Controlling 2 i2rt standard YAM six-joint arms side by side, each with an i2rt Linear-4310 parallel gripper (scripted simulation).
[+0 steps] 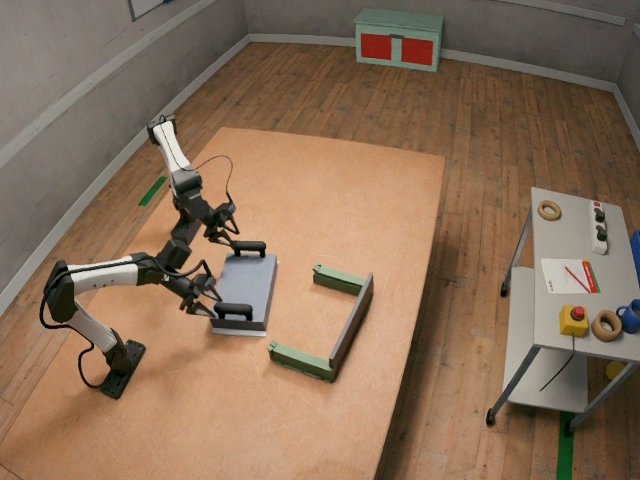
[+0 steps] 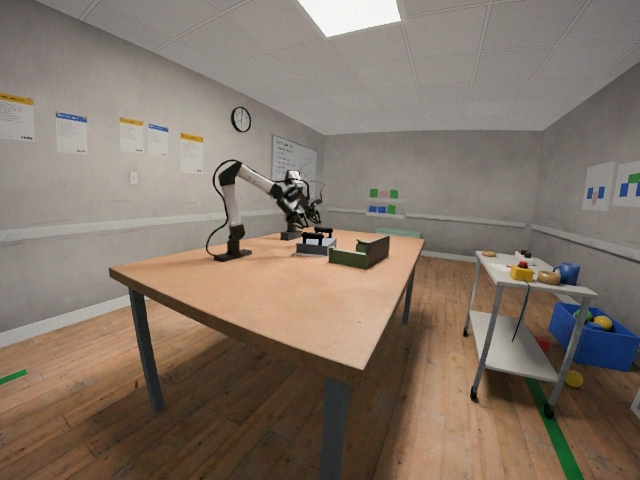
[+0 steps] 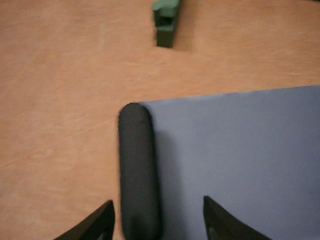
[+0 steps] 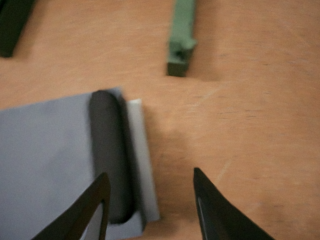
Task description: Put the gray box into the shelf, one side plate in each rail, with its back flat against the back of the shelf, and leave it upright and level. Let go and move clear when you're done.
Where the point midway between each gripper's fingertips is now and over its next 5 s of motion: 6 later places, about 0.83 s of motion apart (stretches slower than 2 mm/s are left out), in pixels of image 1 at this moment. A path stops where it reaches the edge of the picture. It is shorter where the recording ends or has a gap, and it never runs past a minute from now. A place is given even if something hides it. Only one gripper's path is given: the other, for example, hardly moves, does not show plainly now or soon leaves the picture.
My left gripper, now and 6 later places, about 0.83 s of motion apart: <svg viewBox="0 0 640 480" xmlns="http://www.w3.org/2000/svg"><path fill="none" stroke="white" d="M236 240L240 239L248 245L249 246L247 244L248 242L256 236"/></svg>
